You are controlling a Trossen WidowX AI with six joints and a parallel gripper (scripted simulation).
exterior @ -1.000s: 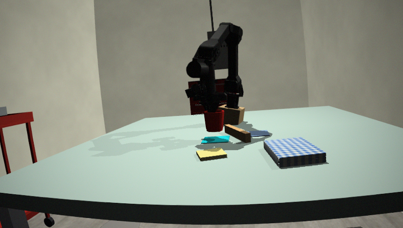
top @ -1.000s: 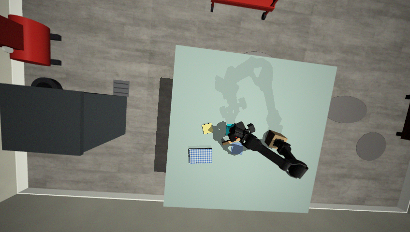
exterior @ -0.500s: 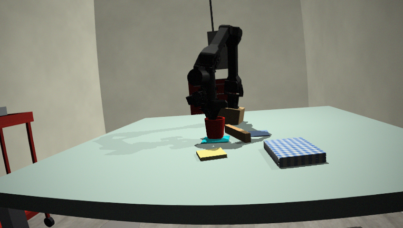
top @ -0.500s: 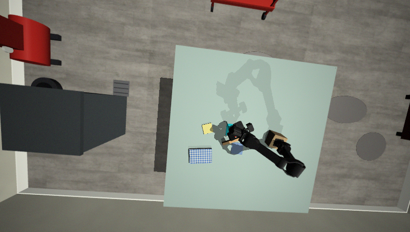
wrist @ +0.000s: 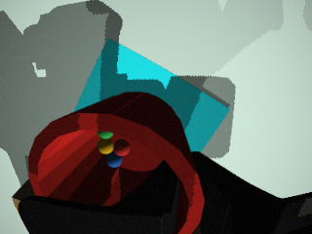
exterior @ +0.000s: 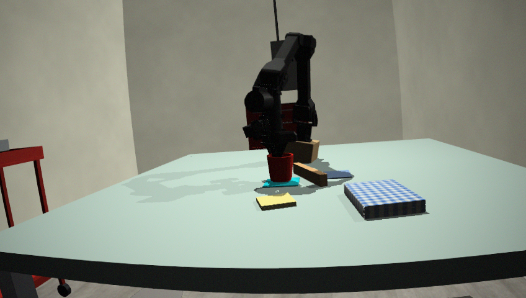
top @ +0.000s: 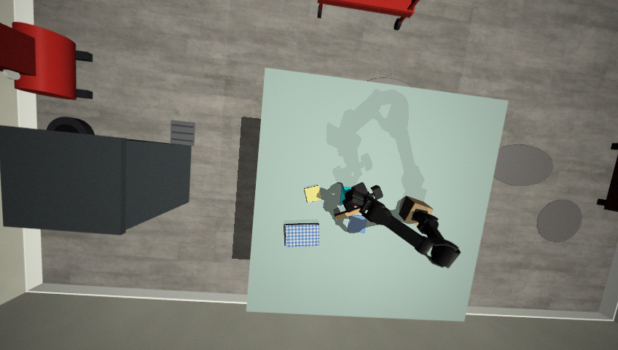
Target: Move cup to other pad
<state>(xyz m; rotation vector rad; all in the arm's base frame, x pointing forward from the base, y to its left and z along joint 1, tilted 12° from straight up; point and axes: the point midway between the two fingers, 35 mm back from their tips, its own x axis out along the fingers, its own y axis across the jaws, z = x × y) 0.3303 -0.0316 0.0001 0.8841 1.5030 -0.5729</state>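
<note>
The dark red cup lies 5 cm below my hand, 2 cm to the left of it and 2 cm ahead of it. From my hand the other things lie so: wooden bar: 9 cm to the left, 7 cm below, 2 cm behind; then checked blue box: 28 cm to the left, 23 cm ahead, 7 cm below; then cyan pad: 9 cm below, 2 cm to the left, 2 cm ahead.
</note>
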